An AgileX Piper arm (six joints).
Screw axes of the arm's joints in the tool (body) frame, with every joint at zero. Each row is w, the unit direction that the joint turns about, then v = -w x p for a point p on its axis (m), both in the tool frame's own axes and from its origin. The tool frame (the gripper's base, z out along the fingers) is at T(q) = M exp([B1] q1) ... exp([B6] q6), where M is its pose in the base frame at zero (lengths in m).
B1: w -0.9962 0 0.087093 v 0 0.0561 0
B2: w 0 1 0 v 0.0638 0 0.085
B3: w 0 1 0 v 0.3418 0 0.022
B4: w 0 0 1 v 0 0 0
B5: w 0 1 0 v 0.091 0 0
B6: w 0 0 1 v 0 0 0
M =
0.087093 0 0.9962 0.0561
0 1 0 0
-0.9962 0 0.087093 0.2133
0 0 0 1
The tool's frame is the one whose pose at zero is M.
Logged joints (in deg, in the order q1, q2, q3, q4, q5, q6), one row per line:
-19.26, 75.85, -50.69, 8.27, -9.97, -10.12
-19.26, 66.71, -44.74, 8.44, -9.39, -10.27
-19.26, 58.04, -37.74, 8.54, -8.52, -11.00
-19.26, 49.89, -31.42, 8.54, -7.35, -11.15
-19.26, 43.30, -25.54, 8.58, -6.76, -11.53
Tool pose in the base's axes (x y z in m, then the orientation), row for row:
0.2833, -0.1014, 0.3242, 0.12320, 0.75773, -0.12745, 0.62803
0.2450, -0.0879, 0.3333, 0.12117, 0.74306, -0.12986, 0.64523
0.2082, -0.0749, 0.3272, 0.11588, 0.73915, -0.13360, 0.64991
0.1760, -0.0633, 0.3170, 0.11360, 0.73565, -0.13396, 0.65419
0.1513, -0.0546, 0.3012, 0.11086, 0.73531, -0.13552, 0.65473
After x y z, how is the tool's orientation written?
As a quaternion, x y z w.
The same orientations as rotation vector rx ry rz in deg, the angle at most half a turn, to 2 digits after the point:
16.18, 99.50, -16.74
15.80, 96.90, -16.94
15.08, 96.21, -17.39
14.76, 95.60, -17.41
14.40, 95.53, -17.61

